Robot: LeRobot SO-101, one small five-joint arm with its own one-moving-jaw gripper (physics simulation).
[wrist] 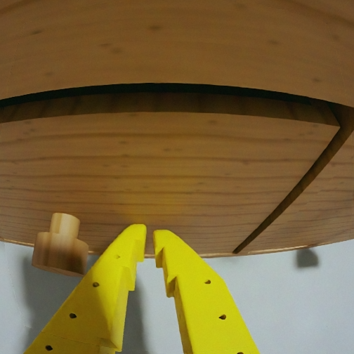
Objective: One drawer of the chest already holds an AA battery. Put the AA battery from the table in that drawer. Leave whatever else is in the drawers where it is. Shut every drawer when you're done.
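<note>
A wooden drawer front (165,165) of the chest fills the middle of the wrist view. A dark gap runs along its top edge and another down its right side. Its round wooden knob (62,245) sticks out at the lower left. My gripper (150,232) is shut and empty, with its tips close together in front of the lower part of this drawer front, to the right of the knob. Whether the tips touch the wood cannot be told. Neither the AA battery on the table nor the inside of any drawer shows.
The chest's frame (165,45) spans the top of the view above the drawer front. More of the chest's wooden front continues at the right edge. The pale table top (280,305) lies below, with shadows on it.
</note>
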